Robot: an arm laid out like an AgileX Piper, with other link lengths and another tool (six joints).
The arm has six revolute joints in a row. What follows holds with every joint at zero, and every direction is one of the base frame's.
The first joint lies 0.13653 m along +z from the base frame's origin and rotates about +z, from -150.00 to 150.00 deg.
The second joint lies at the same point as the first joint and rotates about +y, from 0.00 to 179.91 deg.
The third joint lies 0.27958 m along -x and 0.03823 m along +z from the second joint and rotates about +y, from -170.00 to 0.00 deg.
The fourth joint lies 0.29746 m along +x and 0.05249 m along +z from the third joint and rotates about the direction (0.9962, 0, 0.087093), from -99.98 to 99.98 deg.
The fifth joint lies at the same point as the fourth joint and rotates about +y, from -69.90 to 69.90 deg.
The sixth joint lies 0.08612 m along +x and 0.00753 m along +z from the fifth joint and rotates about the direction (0.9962, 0, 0.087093), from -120.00 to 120.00 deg.
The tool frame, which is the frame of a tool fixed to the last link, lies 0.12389 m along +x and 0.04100 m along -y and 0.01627 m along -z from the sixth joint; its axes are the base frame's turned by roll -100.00, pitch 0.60 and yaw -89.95 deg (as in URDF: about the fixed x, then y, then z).
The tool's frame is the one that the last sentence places.
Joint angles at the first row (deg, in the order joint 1, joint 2, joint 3, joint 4, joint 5, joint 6):
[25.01 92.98 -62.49 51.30 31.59 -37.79]
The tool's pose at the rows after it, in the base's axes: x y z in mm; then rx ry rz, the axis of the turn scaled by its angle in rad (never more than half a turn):
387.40, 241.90, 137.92, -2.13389, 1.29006, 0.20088
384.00, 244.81, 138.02, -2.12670, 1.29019, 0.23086
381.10, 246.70, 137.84, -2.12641, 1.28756, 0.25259
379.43, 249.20, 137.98, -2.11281, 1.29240, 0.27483
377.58, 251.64, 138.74, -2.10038, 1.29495, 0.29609
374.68, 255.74, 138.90, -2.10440, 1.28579, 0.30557
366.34, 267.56, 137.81, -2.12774, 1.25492, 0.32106
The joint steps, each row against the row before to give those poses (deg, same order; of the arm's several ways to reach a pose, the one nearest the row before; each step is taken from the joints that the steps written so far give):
[0.00 0.00 0.00 1.78 0.08 -0.10]
[0.00 0.00 0.00 0.98 0.91 0.00]
[0.00 0.00 0.00 0.50 0.82 0.00]
[0.00 0.09 0.01 1.09 0.39 0.00]
[0.00 -0.01 -0.01 1.01 0.46 0.00]
[0.53 0.00 0.00 0.23 0.14 0.00]
[1.83 0.14 0.01 0.00 0.00 0.00]

